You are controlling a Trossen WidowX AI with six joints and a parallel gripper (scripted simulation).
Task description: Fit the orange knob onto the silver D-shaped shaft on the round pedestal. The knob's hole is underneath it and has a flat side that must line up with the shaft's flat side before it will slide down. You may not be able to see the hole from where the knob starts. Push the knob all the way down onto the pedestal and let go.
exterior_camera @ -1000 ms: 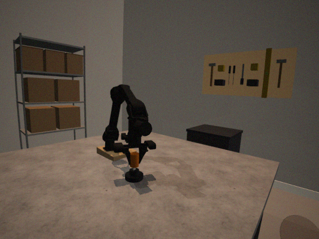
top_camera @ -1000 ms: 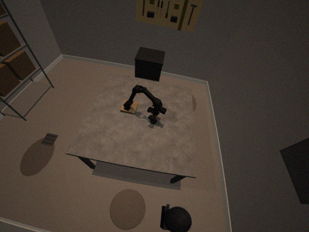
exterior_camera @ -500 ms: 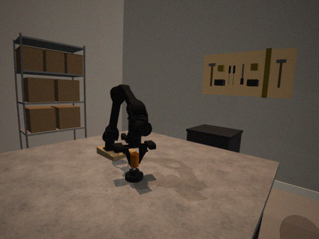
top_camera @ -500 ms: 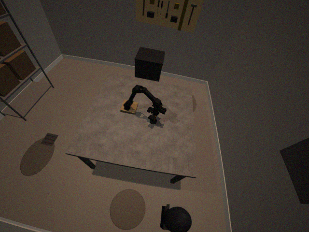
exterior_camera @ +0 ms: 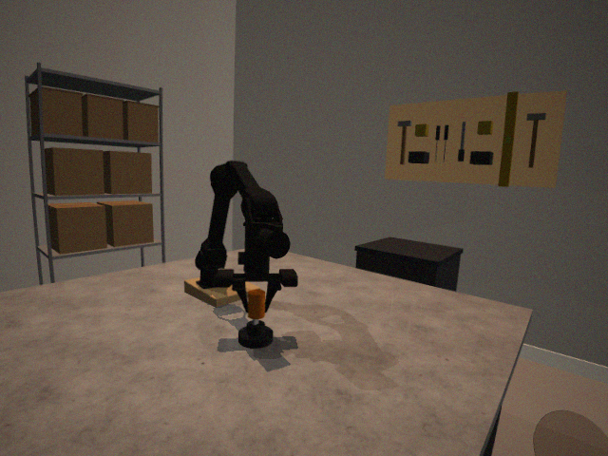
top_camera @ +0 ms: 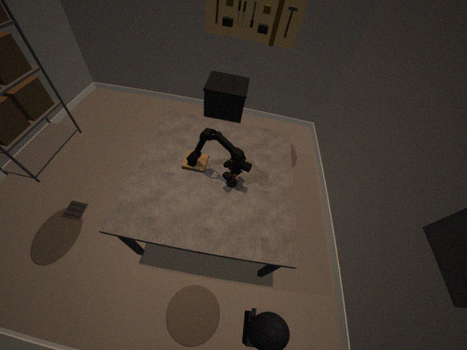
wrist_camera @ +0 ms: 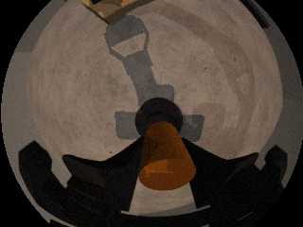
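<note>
Now: gripper tip 30 mm below the orange knob. From my gripper tip the other things lie so: round black pedestal 40 mm below.
</note>
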